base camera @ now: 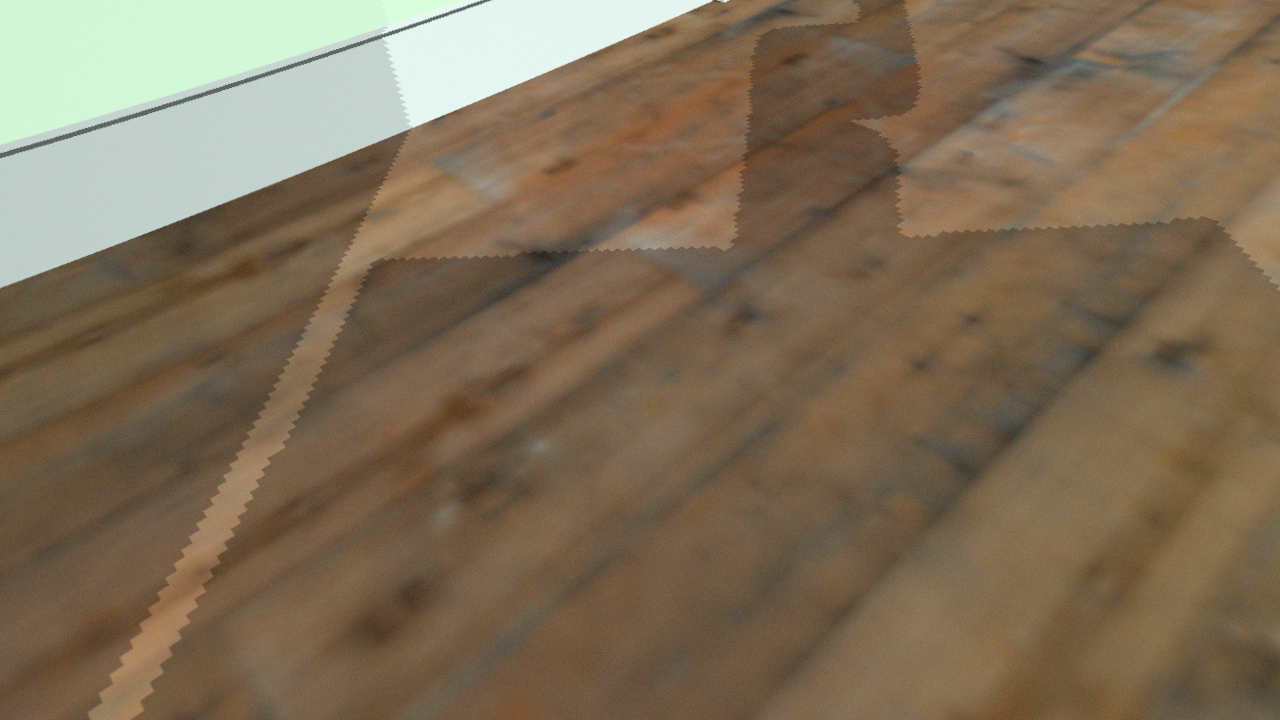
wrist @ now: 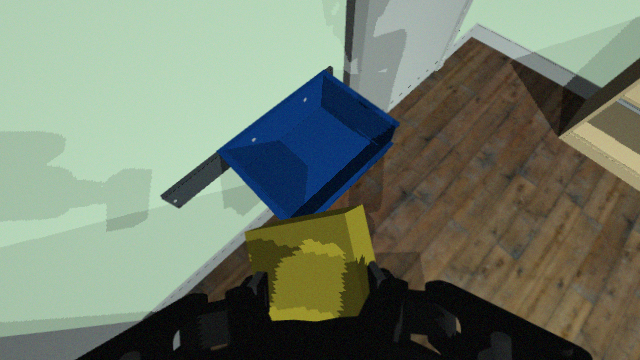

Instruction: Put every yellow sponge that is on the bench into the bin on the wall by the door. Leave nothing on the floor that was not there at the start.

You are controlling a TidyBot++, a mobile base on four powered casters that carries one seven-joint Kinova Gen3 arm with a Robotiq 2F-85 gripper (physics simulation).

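Places are measured from the arm's base along level axes (x back, y right, z up), in millimetres.
Pixels of known places: gripper, fingertip midpoint: (wrist: 318,279).
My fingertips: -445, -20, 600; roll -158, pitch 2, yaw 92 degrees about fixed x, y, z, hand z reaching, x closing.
Ahead of a thing's pixels: the offset from my fingertips to its middle, as dx, dy, dz. Level surfaces: height alone.
My gripper (wrist: 318,279) is shut on a yellow sponge {+10, +3, -1} (wrist: 310,280), at the lower middle of the wrist view, with one finger on each side of it. The blue bin {-315, -93, -456} (wrist: 320,140) hangs on the wall above the sponge in the wrist view. Its open top faces the camera and its floor shows, with no sponge seen inside. In the picture the sponge's far edge comes up to the bin's near corner; whether they touch I cannot tell. The bench does not show clearly in either view.
A dark rail (wrist: 195,180) on the green wall (wrist: 150,90) runs behind the bin. A pale door (wrist: 420,40) stands beyond it. A light wooden cabinet (wrist: 607,155) is at the right. The wooden floor {dz -997} (base camera: 626,447) (wrist: 480,200) meets a white skirting board (base camera: 223,170).
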